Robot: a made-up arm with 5 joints. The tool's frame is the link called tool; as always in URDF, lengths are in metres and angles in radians. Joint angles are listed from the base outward.
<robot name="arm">
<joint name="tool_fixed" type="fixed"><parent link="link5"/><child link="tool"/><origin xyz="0 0 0"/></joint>
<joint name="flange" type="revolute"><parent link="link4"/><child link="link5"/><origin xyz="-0.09 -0.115 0" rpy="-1.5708 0 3.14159"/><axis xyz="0 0 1"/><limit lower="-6.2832" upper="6.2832"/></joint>
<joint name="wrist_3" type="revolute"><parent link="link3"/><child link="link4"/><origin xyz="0.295 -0.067 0" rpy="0 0 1.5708"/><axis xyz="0 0 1"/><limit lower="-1.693" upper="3.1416"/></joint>
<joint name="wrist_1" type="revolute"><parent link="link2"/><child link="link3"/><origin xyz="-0.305 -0.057 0"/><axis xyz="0 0 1"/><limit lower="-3.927" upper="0.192"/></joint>
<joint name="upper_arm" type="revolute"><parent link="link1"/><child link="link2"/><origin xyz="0 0 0" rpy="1.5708 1.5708 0"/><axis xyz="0 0 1"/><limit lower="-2.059" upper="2.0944"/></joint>
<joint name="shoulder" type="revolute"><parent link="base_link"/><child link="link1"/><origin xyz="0 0 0.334" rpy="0 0 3.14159"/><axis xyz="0 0 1"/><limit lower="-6.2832" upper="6.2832"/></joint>
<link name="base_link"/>
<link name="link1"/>
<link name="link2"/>
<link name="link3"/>
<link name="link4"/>
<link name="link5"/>
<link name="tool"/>
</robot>
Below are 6 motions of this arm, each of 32 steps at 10 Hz.
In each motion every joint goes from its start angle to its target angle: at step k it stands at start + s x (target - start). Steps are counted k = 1, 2, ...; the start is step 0. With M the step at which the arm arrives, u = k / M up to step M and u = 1 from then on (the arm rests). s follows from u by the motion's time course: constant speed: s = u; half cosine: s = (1 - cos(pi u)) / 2; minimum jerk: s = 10 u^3 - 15 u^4 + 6 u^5.
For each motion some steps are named. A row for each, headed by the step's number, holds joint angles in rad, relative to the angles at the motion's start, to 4 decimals.
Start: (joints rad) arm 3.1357 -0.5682 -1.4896 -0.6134 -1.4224
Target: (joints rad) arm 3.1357 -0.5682 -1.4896 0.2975 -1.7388
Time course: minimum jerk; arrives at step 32
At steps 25, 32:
25: 0.0000 0.0000 0.0000 0.8441 -0.2932
32: 0.0000 0.0000 0.0000 0.9109 -0.3164

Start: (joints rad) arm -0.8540 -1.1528 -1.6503 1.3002 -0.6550
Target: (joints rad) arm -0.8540 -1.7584 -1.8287 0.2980 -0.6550
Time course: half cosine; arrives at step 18
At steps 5, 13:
5: 0.0000 -0.1082 -0.0319 -0.1790 0.0000
13: 0.0000 -0.4974 -0.1465 -0.8232 0.0000

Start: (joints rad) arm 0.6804 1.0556 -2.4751 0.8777 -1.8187
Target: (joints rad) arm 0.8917 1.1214 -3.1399 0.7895 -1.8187
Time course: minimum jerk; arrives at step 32
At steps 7, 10, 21, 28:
7: 0.0155 0.0048 -0.0488 -0.0065 0.0000
10: 0.0380 0.0118 -0.1197 -0.0159 0.0000
21: 0.1636 0.0510 -0.5149 -0.0683 0.0000
28: 0.2079 0.0647 -0.6541 -0.0868 0.0000

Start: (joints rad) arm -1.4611 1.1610 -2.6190 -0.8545 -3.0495
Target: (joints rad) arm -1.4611 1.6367 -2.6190 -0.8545 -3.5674
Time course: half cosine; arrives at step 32
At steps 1, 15, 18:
1: 0.0000 0.0011 0.0000 0.0000 -0.0012
15: 0.0000 0.2145 0.0000 0.0000 -0.2336
18: 0.0000 0.2843 0.0000 0.0000 -0.3095

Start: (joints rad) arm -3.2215 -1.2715 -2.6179 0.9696 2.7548
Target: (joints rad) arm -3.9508 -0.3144 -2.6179 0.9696 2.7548
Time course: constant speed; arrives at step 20
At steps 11, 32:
11: -0.4011 0.5264 0.0000 0.0000 0.0000
32: -0.7293 0.9571 0.0000 0.0000 0.0000

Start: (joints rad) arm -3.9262 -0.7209 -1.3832 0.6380 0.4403
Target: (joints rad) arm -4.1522 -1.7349 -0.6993 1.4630 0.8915
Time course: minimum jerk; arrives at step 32
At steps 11, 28, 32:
11: -0.0510 -0.2287 0.1543 0.1861 0.1018
28: -0.2224 -0.9977 0.6729 0.8118 0.4440
32: -0.2260 -1.0140 0.6839 0.8250 0.4512

